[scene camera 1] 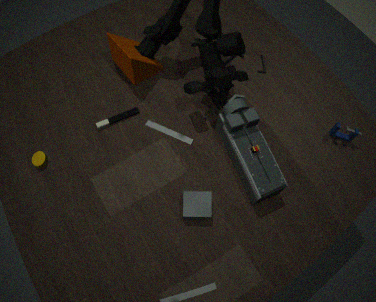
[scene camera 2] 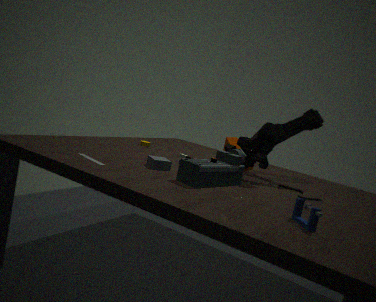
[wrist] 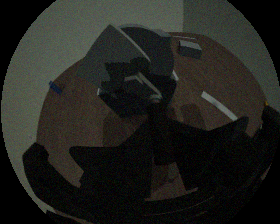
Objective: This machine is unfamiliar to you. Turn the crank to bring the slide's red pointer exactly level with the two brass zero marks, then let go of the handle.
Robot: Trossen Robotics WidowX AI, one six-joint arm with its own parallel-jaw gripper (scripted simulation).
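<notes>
The gripper [scene camera 1: 222, 109] is visible in the wrist view [wrist: 155, 121] too. A grey slide machine [scene camera 1: 261, 177] appears also in scene camera 2 [scene camera 2: 227, 168] and the wrist view [wrist: 156, 44]. A grey block [scene camera 1: 196, 205] is visible as well.
</notes>
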